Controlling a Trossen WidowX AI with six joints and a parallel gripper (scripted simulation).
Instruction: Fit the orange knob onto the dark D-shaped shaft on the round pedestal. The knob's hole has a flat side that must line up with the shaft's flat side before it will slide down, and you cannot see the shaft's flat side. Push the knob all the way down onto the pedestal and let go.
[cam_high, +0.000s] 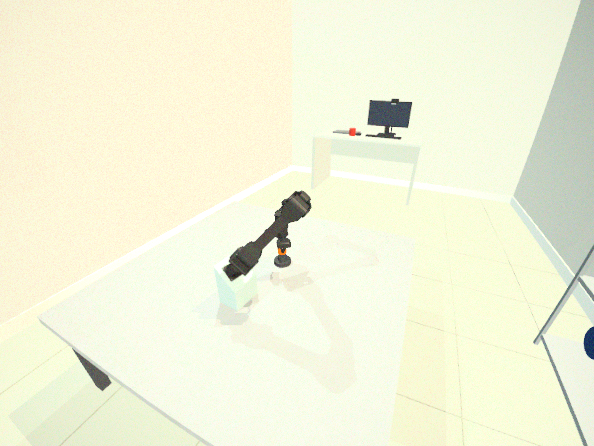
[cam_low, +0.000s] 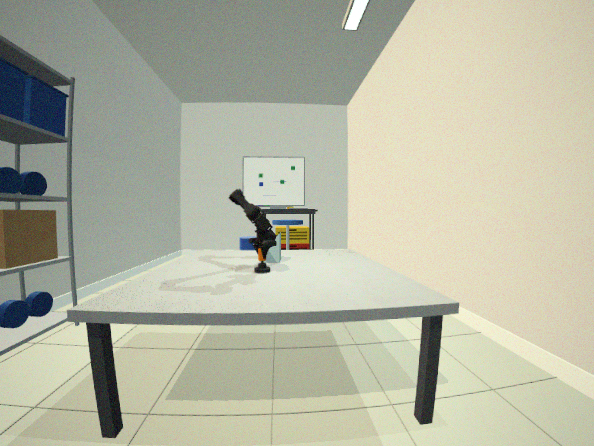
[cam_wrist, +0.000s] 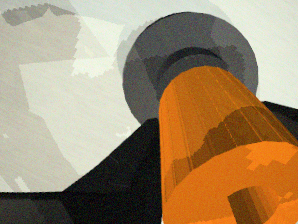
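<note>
Right now my gripper tip is 2 cm below the orange knob. Also, from my gripper tip: pedestal 4 cm below.
</note>
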